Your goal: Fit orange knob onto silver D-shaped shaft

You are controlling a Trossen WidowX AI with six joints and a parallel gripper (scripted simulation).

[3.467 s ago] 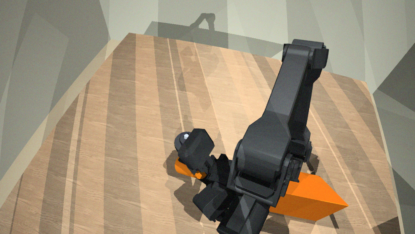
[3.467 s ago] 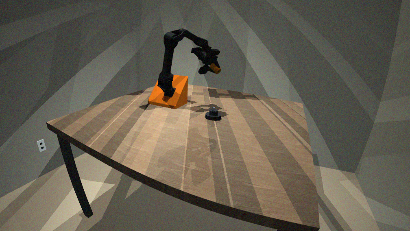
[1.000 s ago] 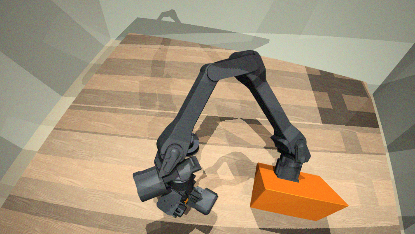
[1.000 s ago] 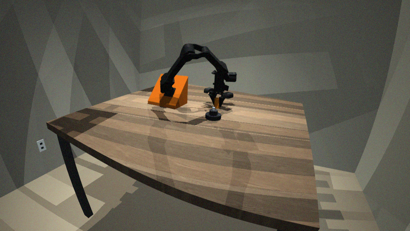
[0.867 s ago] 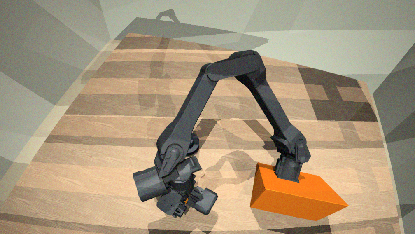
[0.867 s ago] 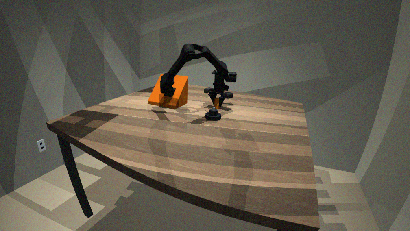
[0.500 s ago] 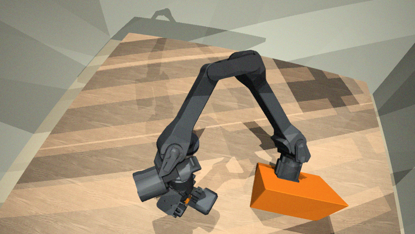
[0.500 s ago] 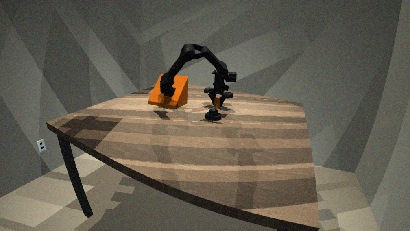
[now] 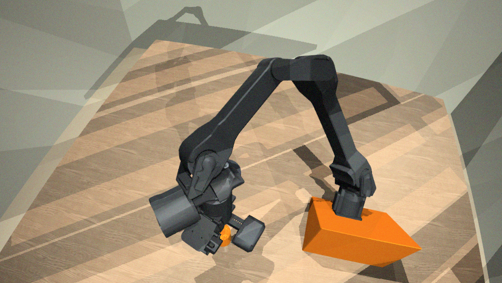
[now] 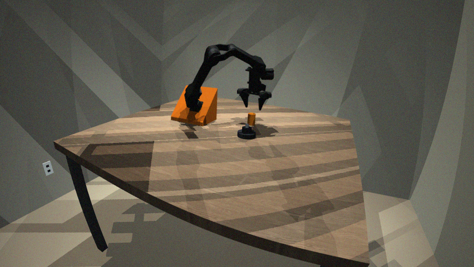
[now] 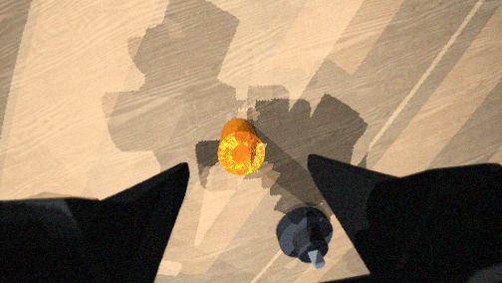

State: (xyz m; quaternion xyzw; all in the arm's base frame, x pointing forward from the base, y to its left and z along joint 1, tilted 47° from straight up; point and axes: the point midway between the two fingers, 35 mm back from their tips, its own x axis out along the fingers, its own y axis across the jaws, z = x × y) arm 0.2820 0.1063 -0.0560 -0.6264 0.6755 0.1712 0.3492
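My gripper tip is now 40 mm above the orange knob. From my gripper tip the other things lie so: round pedestal (180 mm to the right, 60 mm below, 40 mm ahead).
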